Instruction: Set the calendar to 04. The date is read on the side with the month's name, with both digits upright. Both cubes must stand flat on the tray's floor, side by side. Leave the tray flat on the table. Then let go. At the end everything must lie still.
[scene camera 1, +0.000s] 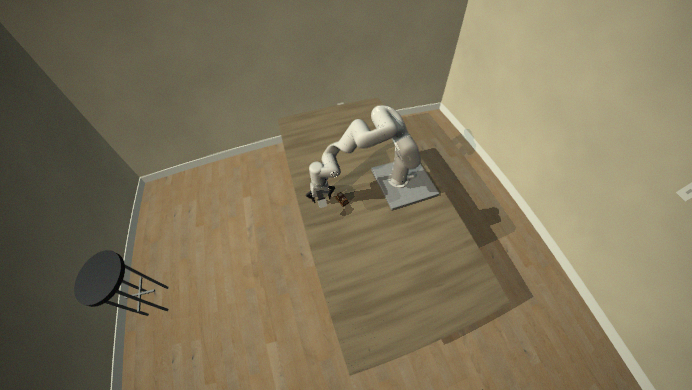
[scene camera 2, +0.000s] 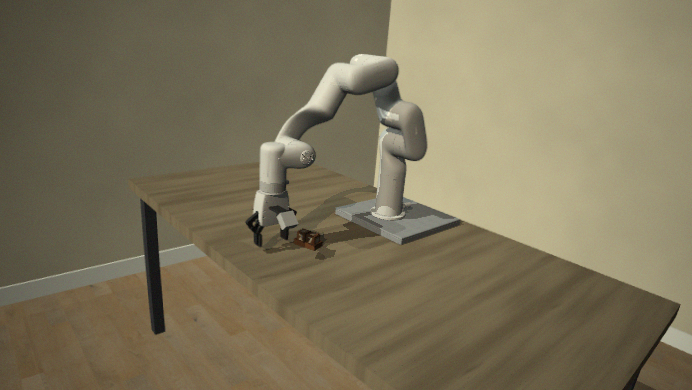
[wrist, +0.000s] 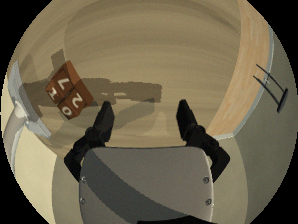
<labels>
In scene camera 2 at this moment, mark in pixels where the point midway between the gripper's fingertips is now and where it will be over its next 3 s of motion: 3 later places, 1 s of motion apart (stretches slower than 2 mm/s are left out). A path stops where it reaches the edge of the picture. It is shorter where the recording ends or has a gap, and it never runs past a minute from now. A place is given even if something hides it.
My gripper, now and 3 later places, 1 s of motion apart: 271, 241; 273, 229; 281, 222; 289, 215
</labels>
